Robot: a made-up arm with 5 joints.
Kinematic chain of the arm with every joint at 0, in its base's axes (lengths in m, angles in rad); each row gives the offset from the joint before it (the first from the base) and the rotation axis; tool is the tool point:
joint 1: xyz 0 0 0.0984 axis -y
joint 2: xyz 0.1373 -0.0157 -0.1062 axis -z
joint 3: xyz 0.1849 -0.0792 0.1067 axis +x
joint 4: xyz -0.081 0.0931 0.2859 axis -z
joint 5: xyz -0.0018 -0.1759 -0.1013 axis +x
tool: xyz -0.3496 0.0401 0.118
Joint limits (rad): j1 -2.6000..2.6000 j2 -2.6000..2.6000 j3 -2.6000..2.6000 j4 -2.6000..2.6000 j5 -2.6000..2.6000
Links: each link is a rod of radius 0.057 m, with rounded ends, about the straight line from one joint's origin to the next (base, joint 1, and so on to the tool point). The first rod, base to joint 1, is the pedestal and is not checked.
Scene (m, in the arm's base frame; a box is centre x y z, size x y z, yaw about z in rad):
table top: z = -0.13
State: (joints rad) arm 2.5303 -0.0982 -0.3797 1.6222 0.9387
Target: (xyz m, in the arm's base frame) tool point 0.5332 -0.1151 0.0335
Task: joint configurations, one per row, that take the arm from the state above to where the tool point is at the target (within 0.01 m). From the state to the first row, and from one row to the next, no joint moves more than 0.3 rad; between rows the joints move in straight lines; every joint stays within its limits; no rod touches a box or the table.
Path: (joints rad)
1: 2.3415 -0.1345 -0.6557 1.6311 0.9946
2: 2.1528 -0.1708 -0.9317 1.6400 1.0506
3: 1.9640 -0.2071 -1.2077 1.6489 1.1065
4: 1.7752 -0.2434 -1.4837 1.6578 1.1624
5: 1.5865 -0.2797 -1.7597 1.6667 1.2184
6: 1.3977 -0.3160 -2.0357 1.6756 1.2743

